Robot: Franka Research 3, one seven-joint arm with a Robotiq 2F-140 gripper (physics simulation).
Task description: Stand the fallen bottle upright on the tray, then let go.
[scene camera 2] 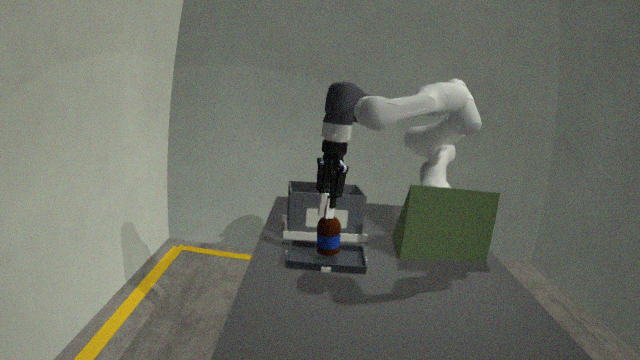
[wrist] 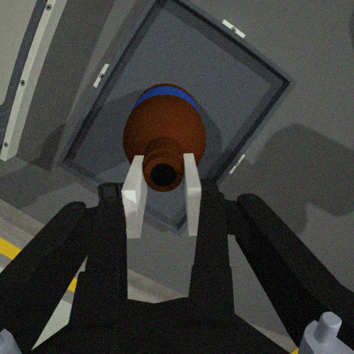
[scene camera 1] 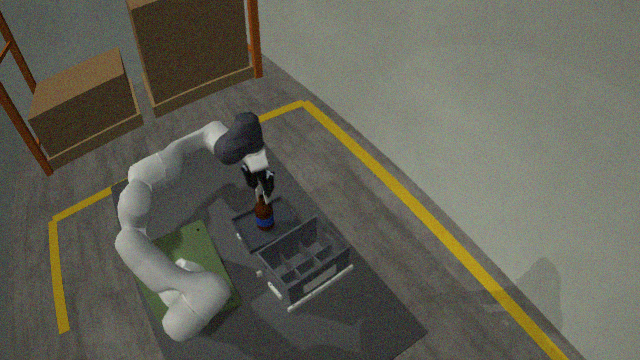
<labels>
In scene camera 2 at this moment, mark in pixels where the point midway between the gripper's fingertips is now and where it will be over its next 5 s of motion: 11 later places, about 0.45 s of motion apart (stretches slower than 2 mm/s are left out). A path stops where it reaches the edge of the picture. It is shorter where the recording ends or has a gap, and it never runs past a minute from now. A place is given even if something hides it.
My gripper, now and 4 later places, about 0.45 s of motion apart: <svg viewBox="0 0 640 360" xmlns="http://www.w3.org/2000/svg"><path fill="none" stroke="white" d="M325 216L325 215L326 209L327 195L328 190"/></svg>
</labels>
